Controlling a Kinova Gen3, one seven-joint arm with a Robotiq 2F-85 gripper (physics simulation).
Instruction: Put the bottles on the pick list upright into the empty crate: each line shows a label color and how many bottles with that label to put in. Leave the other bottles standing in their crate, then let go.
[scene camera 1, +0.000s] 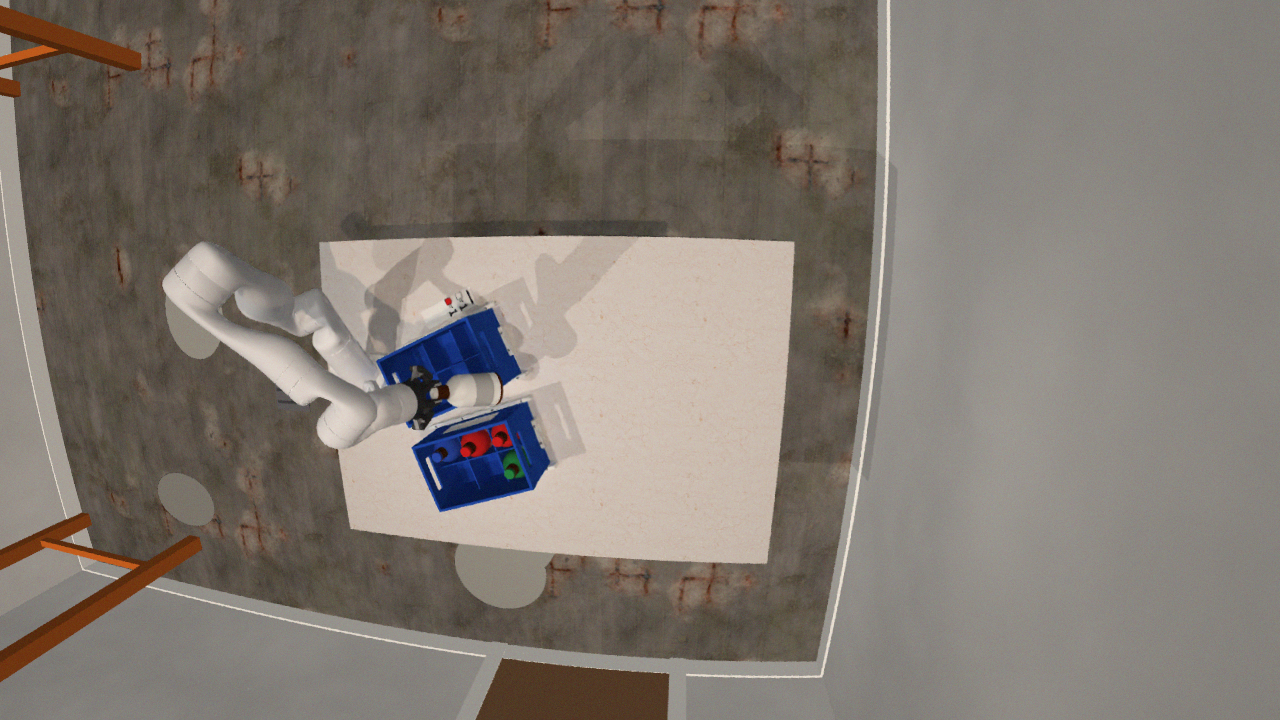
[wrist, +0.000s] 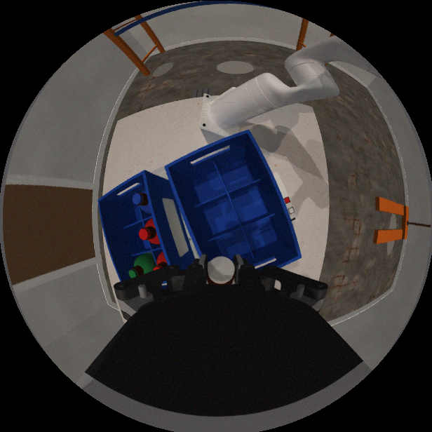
In view: the gripper (scene camera 1: 438, 391) and a white-label bottle (scene camera 1: 478, 389).
The white-label bottle is seen too in the wrist view (wrist: 220, 271). The gripper is seen too in the wrist view (wrist: 220, 262).
